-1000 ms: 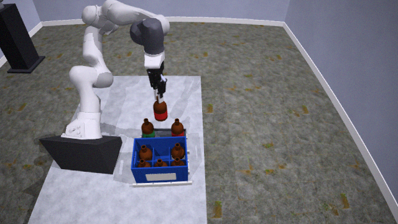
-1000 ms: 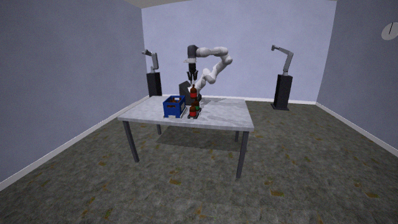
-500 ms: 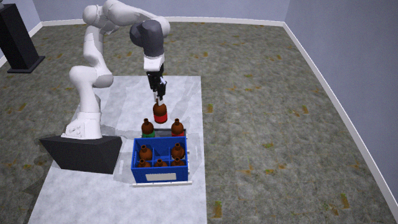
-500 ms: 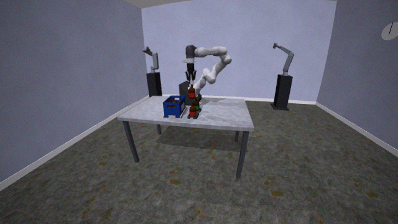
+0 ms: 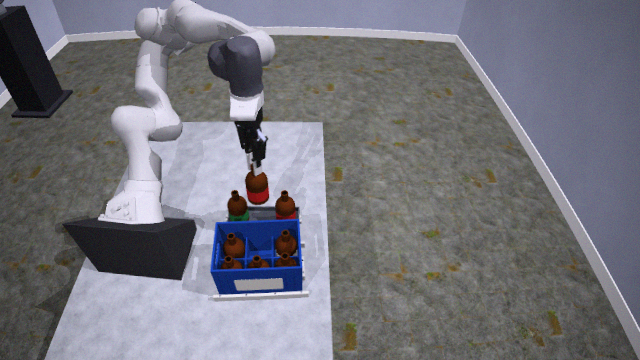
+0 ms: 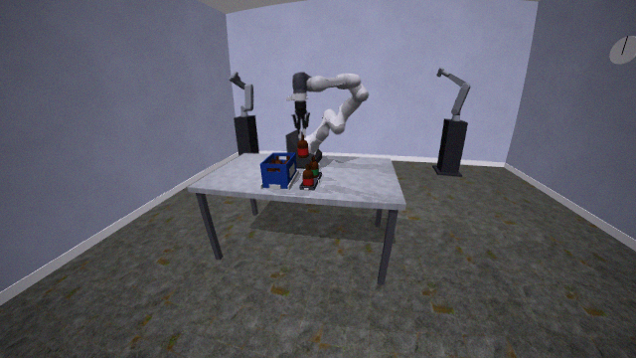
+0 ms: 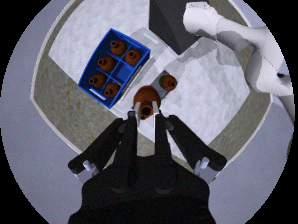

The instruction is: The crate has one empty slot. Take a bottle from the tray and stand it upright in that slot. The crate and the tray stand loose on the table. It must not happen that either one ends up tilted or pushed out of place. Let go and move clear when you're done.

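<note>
Now: the bottle 9 cm below my hand. Also, from my hand: dark tray (1 cm behind, 5 cm to the left, 34 cm below); then crate (2 cm ahead, 18 cm to the right, 27 cm below).
</note>
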